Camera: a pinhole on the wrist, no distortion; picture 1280 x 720 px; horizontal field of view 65.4 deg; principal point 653.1 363.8 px. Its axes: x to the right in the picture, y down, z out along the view. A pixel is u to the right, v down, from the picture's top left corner.
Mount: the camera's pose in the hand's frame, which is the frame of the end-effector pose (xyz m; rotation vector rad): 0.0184 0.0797 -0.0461 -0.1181 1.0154 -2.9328
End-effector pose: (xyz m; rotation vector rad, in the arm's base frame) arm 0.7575 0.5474 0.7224 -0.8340 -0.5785 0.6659
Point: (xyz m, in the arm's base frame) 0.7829 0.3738 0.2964
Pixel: behind the camera
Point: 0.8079 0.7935 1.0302
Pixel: 81.3 350.1
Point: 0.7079 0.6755 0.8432
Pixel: 444.1 149.0
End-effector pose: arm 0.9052 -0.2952 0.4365 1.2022 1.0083 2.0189
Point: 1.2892 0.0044 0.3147
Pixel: 748.8 404.3
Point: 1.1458 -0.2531 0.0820
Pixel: outside the picture
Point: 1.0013 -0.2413 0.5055
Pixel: 651.3 32.5
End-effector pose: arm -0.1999 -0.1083 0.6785 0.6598 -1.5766 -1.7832
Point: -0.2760 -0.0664 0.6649
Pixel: 741.6 391.2
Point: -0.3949 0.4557 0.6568
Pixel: outside the picture
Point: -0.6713 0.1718 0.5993
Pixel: 608.4 97.9
